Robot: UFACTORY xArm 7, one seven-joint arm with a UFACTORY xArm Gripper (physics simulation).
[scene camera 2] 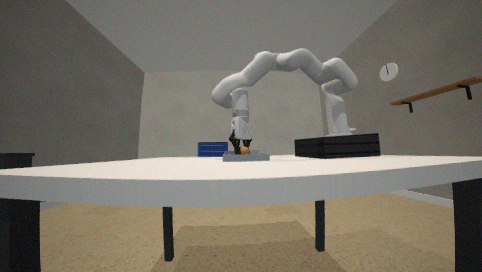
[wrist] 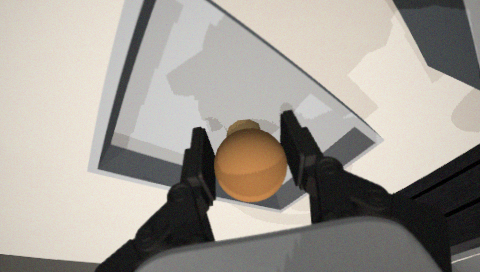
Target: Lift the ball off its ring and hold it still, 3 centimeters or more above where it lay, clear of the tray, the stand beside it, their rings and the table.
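Frame: origin at the arm's base, x left, y back, z up, level; metres.
Seen in the pictures: gripper, fingertip midpoint: [wrist: 244, 134]; arm's base at its link origin: [scene camera 2: 338, 136] [wrist: 471, 251].
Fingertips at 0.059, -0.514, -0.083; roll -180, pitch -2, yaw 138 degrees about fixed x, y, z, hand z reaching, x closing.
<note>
Pixels of each thing's top centre, then the offset from my fingertips to it, as dx, dy, dz. "spot": a spot on its surface instead. Level surfaces: height alone.
- orange ball at its top centre: [wrist: 257, 197] [scene camera 2: 244, 146] +0.011, +0.011, +0.040
- grey tray at its top centre: [wrist: 249, 155] [scene camera 2: 244, 154] +0.010, +0.012, +0.006
- brownish ring at a spot on its surface: [wrist: 243, 126] spot: +0.001, +0.002, -0.011
- dark-sided grey object at a spot on its surface: [wrist: 442, 37] spot: -0.121, +0.047, +0.004
- white table at its surface level: dz -0.022
An orange ball [scene camera 2: 245, 149] [wrist: 250, 165] sits low inside the corner of a grey tray [scene camera 2: 255, 157] [wrist: 116, 75]. A small part of a brownish ring [wrist: 243, 126] shows behind the ball in the wrist view; the rest is hidden. My gripper [scene camera 2: 242, 149] [wrist: 244, 134] points down into the tray, with one black finger on each side of the ball. Its pads stand close against the ball's sides, shut on it. The ball still looks low, at the height of the tray's walls in the scene view.
A dark-sided grey object [wrist: 442, 37] stands beyond the tray at the upper right of the wrist view. A blue box [scene camera 2: 212, 149] stands left of the tray on the white table [scene camera 2: 150, 172]. The arm's black base block [scene camera 2: 337, 146] is at the right.
</note>
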